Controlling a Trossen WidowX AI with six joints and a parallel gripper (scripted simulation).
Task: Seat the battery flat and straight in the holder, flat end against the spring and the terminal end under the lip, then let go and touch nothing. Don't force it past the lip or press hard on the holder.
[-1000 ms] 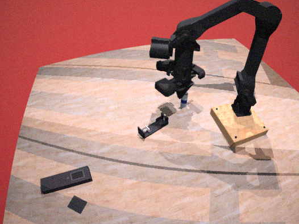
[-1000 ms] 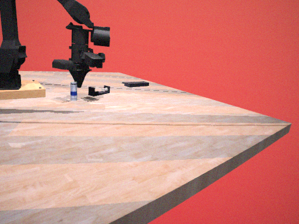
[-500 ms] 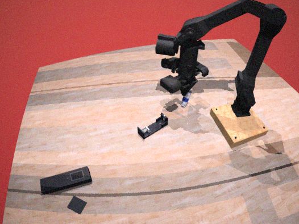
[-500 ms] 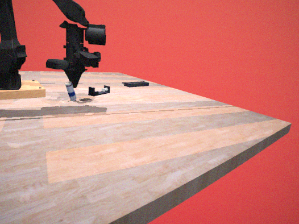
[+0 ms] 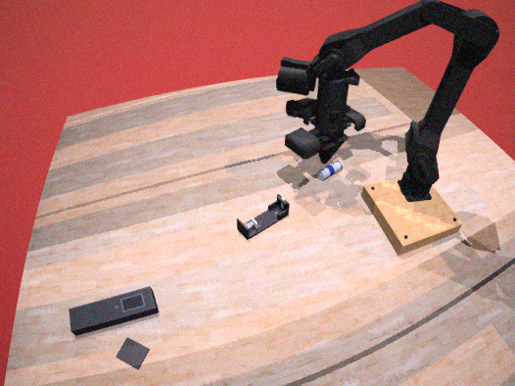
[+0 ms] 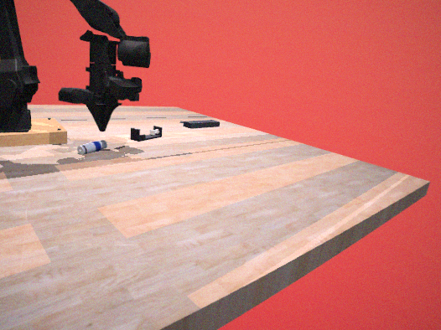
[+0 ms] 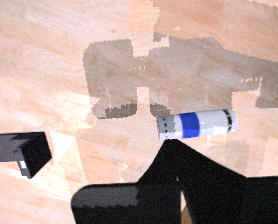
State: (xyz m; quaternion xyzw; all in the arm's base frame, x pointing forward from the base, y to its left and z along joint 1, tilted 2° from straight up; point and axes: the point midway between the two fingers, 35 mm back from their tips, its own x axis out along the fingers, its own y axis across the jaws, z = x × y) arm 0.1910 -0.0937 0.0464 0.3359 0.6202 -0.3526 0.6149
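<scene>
Now: the battery 2 cm below my gripper tip, 1 cm to the right of it and 1 cm behind it. From my gripper tip the other things lie so: flat black remote 42 cm ahead, 30 cm to the left, 3 cm below; then dark square tile 38 cm ahead, 37 cm to the left, 4 cm below.
</scene>
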